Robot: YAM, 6 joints.
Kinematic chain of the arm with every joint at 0, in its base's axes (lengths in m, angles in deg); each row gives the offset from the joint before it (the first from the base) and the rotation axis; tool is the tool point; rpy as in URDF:
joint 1: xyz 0 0 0.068 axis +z
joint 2: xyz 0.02 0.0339 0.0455 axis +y
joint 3: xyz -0.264 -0.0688 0 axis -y
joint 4: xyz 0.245 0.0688 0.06 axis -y
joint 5: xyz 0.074 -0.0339 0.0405 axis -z
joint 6: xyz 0.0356 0 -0.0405 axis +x
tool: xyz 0 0 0 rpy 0 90 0
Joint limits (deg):
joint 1: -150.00..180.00
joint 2: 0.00..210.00
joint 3: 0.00..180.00
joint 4: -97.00..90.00
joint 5: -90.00..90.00
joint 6: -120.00..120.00
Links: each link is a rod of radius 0.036 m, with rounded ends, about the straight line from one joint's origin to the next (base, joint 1, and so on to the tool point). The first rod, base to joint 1, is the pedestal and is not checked.
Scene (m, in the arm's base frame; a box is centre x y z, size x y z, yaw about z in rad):
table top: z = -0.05
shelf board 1: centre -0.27 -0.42 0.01 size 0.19 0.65 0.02 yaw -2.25
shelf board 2: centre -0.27 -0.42 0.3 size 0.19 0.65 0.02 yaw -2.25
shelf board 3: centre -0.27 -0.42 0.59 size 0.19 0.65 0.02 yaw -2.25
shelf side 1: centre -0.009 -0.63 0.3 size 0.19 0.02 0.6 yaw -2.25
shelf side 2: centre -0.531 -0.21 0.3 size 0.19 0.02 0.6 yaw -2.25
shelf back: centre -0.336 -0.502 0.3 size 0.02 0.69 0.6 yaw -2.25
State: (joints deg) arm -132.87 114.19 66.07 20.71 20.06 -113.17
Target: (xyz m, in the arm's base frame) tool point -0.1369 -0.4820 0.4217
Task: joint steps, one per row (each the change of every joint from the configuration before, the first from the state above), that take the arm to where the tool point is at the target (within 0.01 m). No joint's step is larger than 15 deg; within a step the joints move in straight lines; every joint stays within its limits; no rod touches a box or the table.
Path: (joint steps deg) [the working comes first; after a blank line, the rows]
Joints at the target: -104.83 119.85 114.67 27.75 14.58 -113.17
Straight joint move there: touches shelf board 2.

1: -0.63 -10.51 -10.80 -3.64 1.08 0.00
2: -0.62 -10.52 -10.79 -3.63 1.08 0.00
3: -0.63 -10.51 -10.80 -3.64 1.07 0.00
4: 13.74 0.67 14.40 2.72 -2.41 0.00
5: 13.74 0.67 14.40 2.72 -2.42 0.00
6: 13.73 0.68 14.39 2.72 -2.42 0.00
7: -3.76 11.72 12.60 3.26 -0.49 0.00
8: -3.77 11.73 12.60 3.27 -0.48 0.00
9: -3.76 11.73 12.60 3.26 -0.49 0.00

